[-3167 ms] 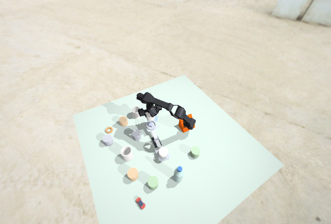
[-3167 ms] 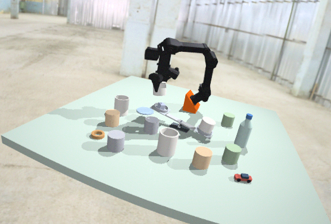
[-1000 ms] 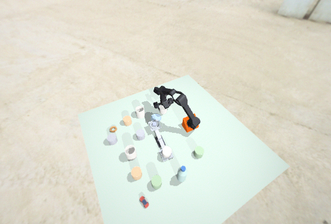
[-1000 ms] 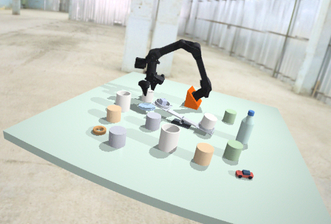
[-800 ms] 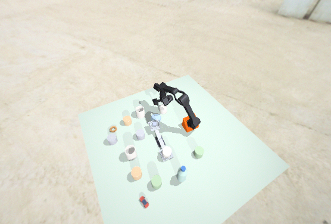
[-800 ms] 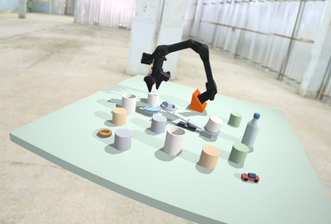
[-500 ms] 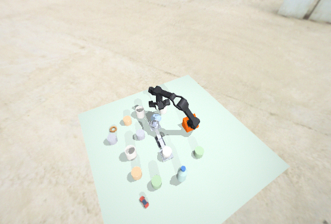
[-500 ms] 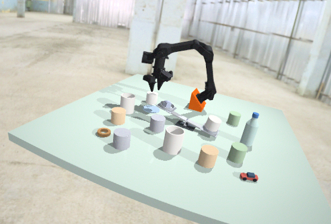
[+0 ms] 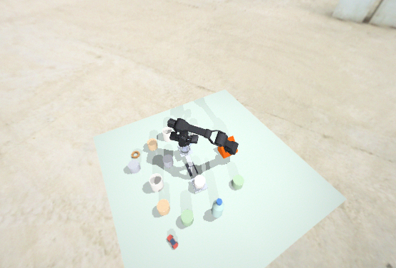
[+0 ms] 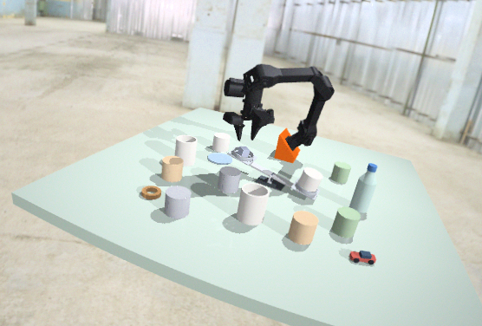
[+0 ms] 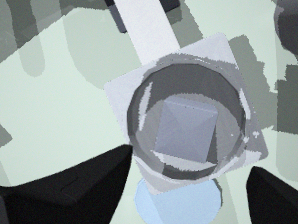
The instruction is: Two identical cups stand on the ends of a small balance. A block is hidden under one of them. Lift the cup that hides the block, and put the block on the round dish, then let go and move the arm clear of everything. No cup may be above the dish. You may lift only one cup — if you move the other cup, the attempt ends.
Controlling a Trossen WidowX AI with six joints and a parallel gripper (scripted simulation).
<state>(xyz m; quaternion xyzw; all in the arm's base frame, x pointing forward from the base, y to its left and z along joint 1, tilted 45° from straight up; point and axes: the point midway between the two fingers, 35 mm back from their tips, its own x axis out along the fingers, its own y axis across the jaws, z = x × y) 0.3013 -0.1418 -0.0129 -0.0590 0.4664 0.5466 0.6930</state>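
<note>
The light-blue round dish lies 13 cm below my gripper tip, 11 cm to the right of it and 6 cm behind it. From my gripper tip the other things lie so: small balance 12 cm to the left, 11 cm below, 1 cm ahead; then bottle 45 cm to the left, 2 cm below, 1 cm behind; then toy car 48 cm to the left, 28 cm ahead, 12 cm below.
</note>
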